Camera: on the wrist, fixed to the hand. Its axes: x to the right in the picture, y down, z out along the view.
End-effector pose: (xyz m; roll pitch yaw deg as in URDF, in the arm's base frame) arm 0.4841 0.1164 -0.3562 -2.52 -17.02 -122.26
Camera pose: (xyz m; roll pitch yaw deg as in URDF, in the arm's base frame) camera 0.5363 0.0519 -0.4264 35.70 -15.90 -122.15
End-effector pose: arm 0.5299 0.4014 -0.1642 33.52 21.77 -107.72
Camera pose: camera 0.6326 0.3693 -0.1794 72.07 22.61 -106.92
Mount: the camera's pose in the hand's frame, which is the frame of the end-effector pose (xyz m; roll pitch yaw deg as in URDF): 0.0050 0.0818 -0.0714 38.25 1.11 0.15
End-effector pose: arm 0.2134 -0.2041 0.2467 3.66 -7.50 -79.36
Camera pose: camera 0.3006 -0.2015 0.1819 41.88 -6.40 -79.14
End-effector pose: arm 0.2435 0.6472 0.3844 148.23 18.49 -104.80
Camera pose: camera 0.2030 0.6190 0.4812 -173.37 17.47 -104.32
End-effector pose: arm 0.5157 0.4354 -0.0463 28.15 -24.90 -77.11
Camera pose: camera 0.6221 0.4446 -0.0663 66.10 -23.99 -76.39
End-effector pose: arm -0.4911 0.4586 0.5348 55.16 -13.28 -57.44
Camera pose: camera -0.4030 0.5163 0.5616 93.18 -12.77 -56.42
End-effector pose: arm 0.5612 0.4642 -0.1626 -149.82 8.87 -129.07
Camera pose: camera 0.4733 0.5251 -0.1430 -111.67 7.99 -129.76
